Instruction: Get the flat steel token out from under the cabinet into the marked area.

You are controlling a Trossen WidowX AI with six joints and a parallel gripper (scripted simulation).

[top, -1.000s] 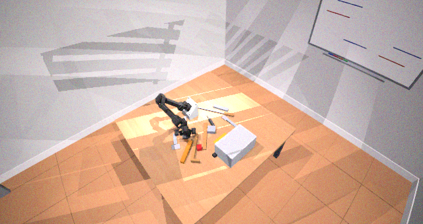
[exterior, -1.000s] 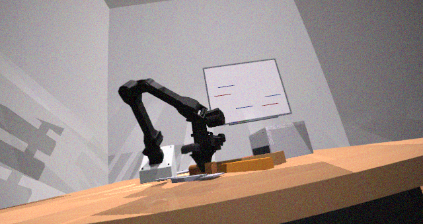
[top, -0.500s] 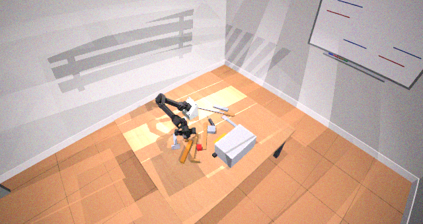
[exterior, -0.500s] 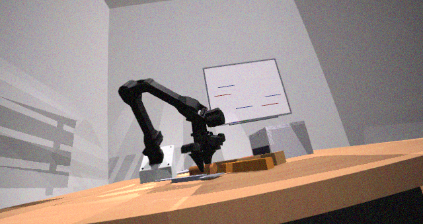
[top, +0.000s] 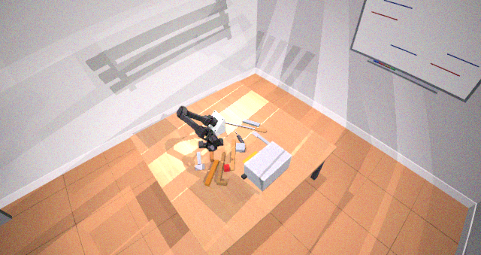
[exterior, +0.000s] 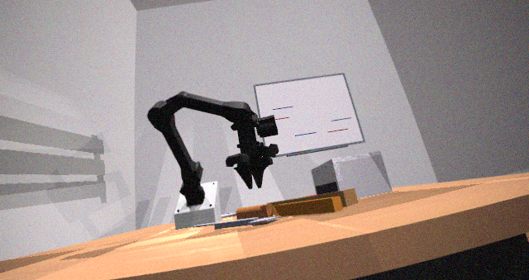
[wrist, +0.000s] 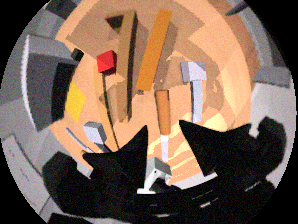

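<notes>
My gripper tip is 12 cm short of the orange bar, 9 cm to the left of it and 7 cm above it. The rest, counted from my gripper tip: thin wooden stick 14 cm to the left, 8 cm below, 8 cm ahead; red block 16 cm ahead, 7 cm below, 2 cm to the left; grey block 22 cm to the left, 7 cm below, 7 cm ahead.
</notes>
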